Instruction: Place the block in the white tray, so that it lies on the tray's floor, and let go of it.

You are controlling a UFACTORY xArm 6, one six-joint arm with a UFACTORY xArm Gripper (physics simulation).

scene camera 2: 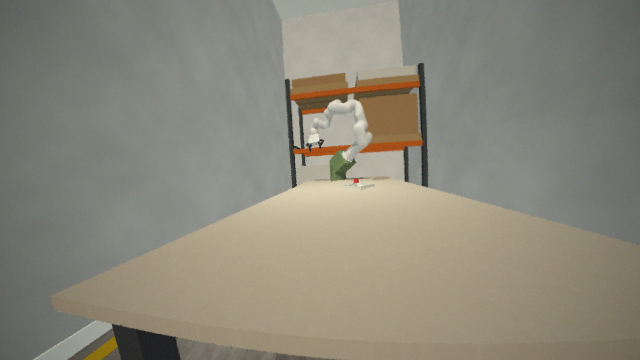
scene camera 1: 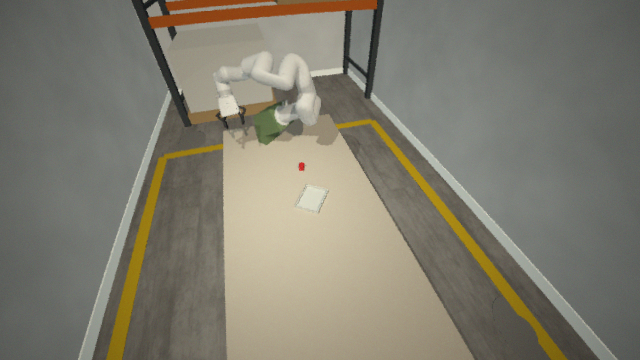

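Seen in the pictures: gripper, fingertip midpoint: (scene camera 2: 315, 149) (scene camera 1: 235, 126); arm's base at its link origin: (scene camera 2: 347, 156) (scene camera 1: 282, 115).
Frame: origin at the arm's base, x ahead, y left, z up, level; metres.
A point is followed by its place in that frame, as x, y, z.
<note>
A small red block (scene camera 1: 301, 166) {0.271, 0.113, -0.198} (scene camera 2: 356, 181) {0.274, 0.120, -0.215} lies on the table, on the robot's side of the white tray and apart from it. The shallow white tray (scene camera 1: 312, 199) {0.515, 0.176, -0.228} (scene camera 2: 367, 186) {0.544, 0.233, -0.221} lies flat on the table; its floor is bare in the scene camera 1 view. In the scene camera 2 view the tray is seen nearly edge-on, with the block behind it. My gripper (scene camera 1: 234, 125) {0.222, -0.238, 0.072} (scene camera 2: 315, 147) {0.222, -0.238, 0.072} is open and empty. It hangs high, near the table's far left corner, well away from the block and the tray.
The arm rises from a green base (scene camera 1: 269, 124) {0.034, -0.085, -0.041} (scene camera 2: 340, 166) {0.045, -0.063, -0.091} at the far end of the long beige table (scene camera 1: 280, 280) {0.966, 0.032, -0.230} (scene camera 2: 320, 260) {1.380, 0.249, -0.230}. Behind it stands a shelf rack (scene camera 1: 372, 50) (scene camera 2: 423, 125) with orange beams and boxes. Grey walls run along both sides.
</note>
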